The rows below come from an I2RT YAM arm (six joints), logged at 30 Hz.
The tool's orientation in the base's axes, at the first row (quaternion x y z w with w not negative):
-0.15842, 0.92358, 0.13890, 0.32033
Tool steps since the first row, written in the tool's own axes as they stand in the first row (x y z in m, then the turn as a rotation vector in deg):
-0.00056, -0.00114, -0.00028, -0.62, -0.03, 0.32
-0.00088, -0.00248, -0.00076, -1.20, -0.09, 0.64
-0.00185, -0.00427, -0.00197, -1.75, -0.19, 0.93
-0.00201, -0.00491, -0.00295, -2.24, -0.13, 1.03
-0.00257, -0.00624, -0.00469, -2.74, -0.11, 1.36
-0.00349, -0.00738, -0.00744, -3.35, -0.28, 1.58
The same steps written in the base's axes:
0.00070, -0.00103, 0.00039, 0.65, 0.21, 0.15
0.00119, -0.00235, 0.00075, 1.28, 0.39, 0.26
0.00193, -0.00422, 0.00200, 1.88, 0.52, 0.38
0.00175, -0.00512, 0.00275, 2.28, 0.71, 0.62
0.00173, -0.00684, 0.00421, 2.83, 0.94, 0.70
0.00134, -0.00868, 0.00670, 3.47, 0.99, 0.89

